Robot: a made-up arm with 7 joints. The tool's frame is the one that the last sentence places.
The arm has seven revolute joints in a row. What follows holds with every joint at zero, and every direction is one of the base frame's.
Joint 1 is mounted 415.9 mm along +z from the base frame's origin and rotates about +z.
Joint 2 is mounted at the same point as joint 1 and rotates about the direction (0, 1, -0.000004).
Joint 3 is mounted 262.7 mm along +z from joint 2 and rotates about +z.
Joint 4 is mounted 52.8 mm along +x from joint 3 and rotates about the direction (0, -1, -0.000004).
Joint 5 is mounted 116.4 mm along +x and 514.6 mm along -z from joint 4 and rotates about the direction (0, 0.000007, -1).
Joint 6 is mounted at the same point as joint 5 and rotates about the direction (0, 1, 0.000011).
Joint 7 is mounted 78.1 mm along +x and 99.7 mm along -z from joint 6 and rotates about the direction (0, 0.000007, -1).
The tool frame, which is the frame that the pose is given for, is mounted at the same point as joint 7; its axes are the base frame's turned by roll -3.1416, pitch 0 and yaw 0 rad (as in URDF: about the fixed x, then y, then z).
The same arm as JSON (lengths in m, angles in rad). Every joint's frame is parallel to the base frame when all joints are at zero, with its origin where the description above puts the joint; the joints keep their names.
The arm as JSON. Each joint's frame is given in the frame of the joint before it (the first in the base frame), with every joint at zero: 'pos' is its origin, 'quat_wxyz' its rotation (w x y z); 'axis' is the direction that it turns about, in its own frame. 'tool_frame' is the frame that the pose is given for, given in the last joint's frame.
{"length_unit": "m", "angle_unit": "rad", "joints": [{"joint": "joint 1", "pos": [0.0, 0.0, 0.4159], "quat_wxyz": [1.0, 0.0, 0.0, 0.0], "axis": "+z"}, {"joint": "joint 2", "pos": [0.0, 0.0, 0.0], "quat_wxyz": [1.0, 0.0, 0.0, 0.0], "axis": "+y"}, {"joint": "joint 3", "pos": [0.0, 0.0, 0.2627], "quat_wxyz": [1.0, 0.0, 0.0, 0.0], "axis": "+z"}, {"joint": "joint 4", "pos": [0.0528, 0.0, 0.0], "quat_wxyz": [1.0, 0.0, 0.0, 0.0], "axis": "-y"}, {"joint": "joint 5", "pos": [0.1164, 0.0, -0.5146], "quat_wxyz": [1.0, 0.0, 0.0, 0.0], "axis": "-z"}, {"joint": "joint 6", "pos": [0.0, 0.0, 0.0], "quat_wxyz": [1.0, 0.0, 0.0, 0.0], "axis": "+y"}, {"joint": "joint 7", "pos": [0.0781, 0.0, -0.0997], "quat_wxyz": [1.0, 0.0, 0.0, 0.0], "axis": "-z"}], "tool_frame": {"pos": [0.0, 0.0, 0.0], "quat_wxyz": [0.000004, 1.0, 0.0, 0.0]}}
